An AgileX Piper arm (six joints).
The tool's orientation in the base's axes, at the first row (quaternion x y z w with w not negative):
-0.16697 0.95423 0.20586 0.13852
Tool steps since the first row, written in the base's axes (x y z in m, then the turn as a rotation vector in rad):
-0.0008 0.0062 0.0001 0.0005 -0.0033 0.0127
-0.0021 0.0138 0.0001 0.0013 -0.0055 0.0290
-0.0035 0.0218 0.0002 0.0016 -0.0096 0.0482
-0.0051 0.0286 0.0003 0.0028 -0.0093 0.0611
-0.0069 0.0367 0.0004 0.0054 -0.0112 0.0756
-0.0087 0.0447 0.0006 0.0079 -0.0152 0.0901
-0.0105 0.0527 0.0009 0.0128 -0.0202 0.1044
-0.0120 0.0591 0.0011 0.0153 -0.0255 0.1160
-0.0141 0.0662 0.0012 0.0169 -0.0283 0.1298
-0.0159 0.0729 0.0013 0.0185 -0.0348 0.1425
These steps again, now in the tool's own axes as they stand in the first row. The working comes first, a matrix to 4 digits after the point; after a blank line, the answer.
The tool's axes in the first row as the columns of a matrix, in the base's axes (used below as rounded here):
-0.9059 -0.3757 0.1956
-0.2616 0.8595 0.4391
-0.3331 0.3466 -0.8769

-0.0009 0.0057 0.0025 -0.0038 0.0014 -0.0125
-0.0017 0.0127 0.0056 -0.0094 0.0048 -0.0276
-0.0026 0.0201 0.0087 -0.0150 0.0079 -0.0462
-0.0030 0.0266 0.0113 -0.0205 0.0121 -0.0571
-0.0035 0.0343 0.0144 -0.0271 0.0145 -0.0702
-0.0040 0.0419 0.0174 -0.0332 0.0152 -0.0841
-0.0046 0.0496 0.0203 -0.0411 0.0140 -0.0979
-0.0050 0.0557 0.0226 -0.0458 0.0125 -0.1099
-0.0049 0.0626 0.0253 -0.0511 0.0143 -0.1229
-0.0051 0.0691 0.0278 -0.0551 0.0125 -0.1366

